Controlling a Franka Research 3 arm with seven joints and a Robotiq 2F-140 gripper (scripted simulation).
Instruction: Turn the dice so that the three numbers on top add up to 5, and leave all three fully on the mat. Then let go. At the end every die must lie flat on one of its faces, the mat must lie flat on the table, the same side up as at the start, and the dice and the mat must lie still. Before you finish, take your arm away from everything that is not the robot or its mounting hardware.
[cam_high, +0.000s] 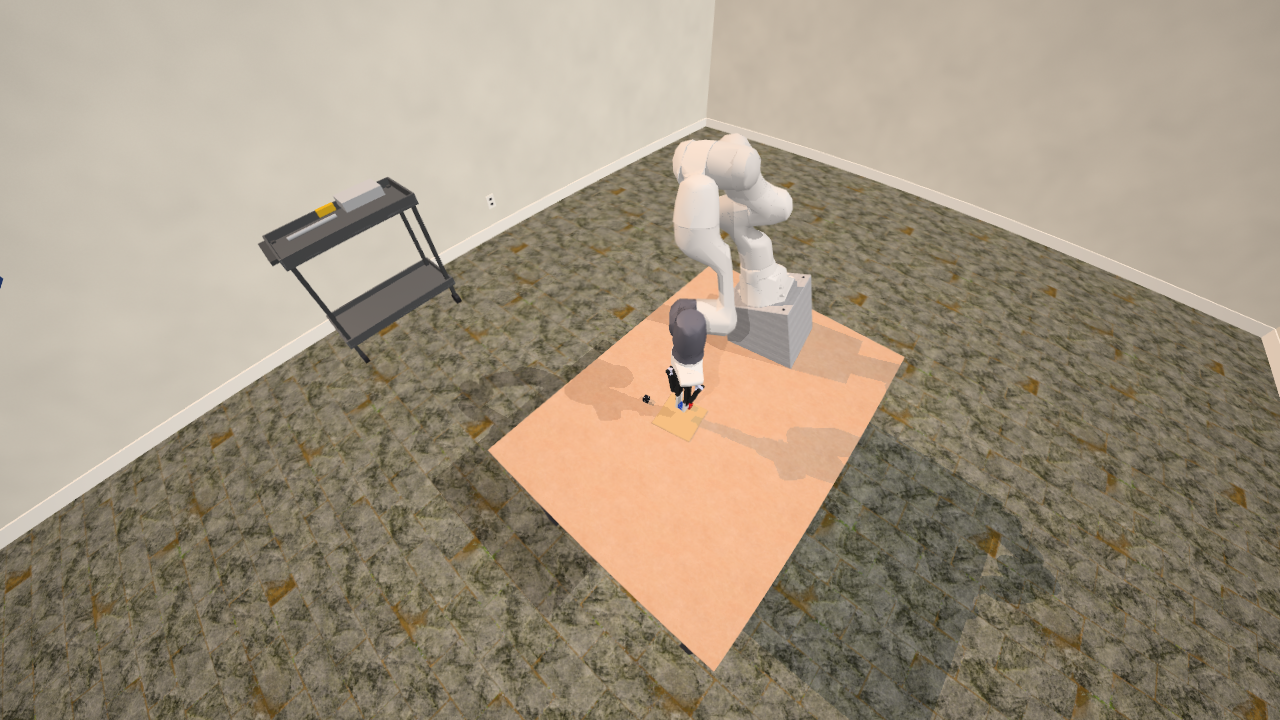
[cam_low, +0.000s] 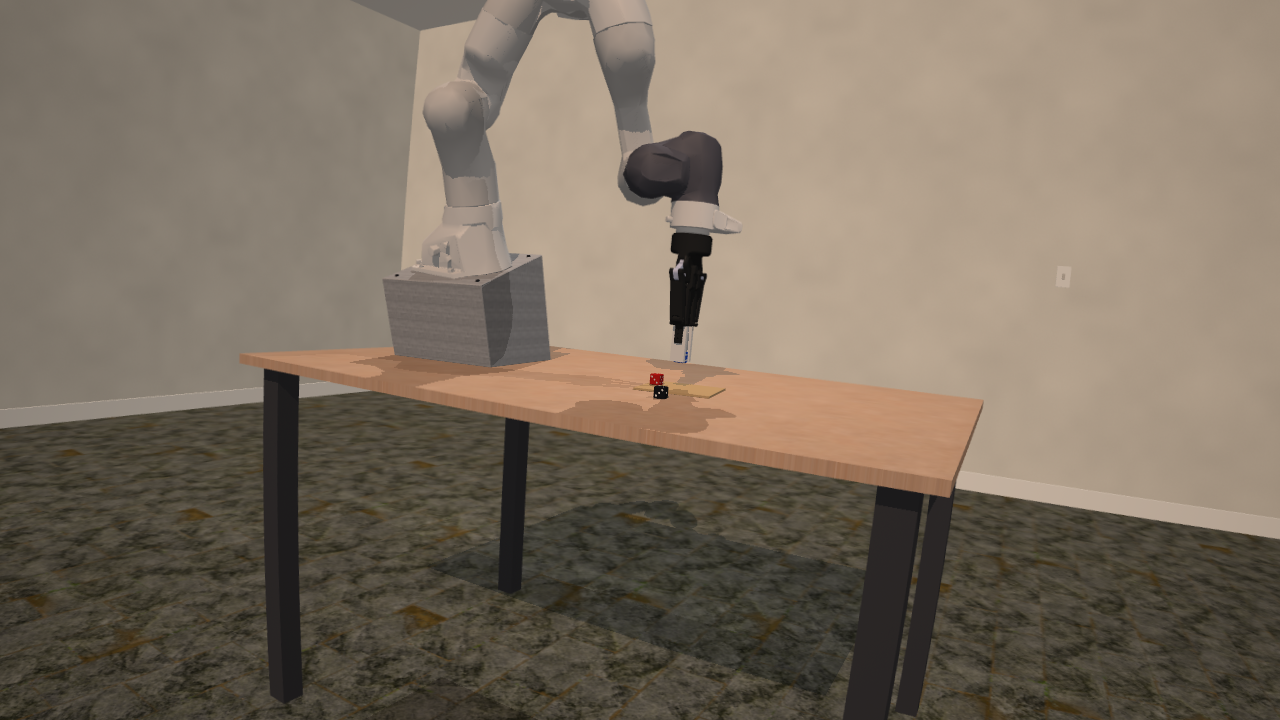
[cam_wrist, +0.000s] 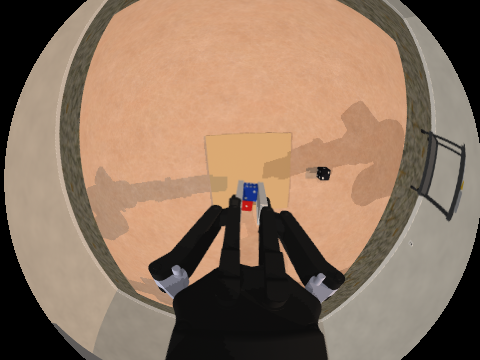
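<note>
Right now the tan mat is 1 cm ahead of my hand and 8 cm below it. Round my hand: blue die: 2 cm below; then black die: 2 cm ahead, 13 cm to the right, 8 cm below; then red die: 5 cm behind, 7 cm below.
</note>
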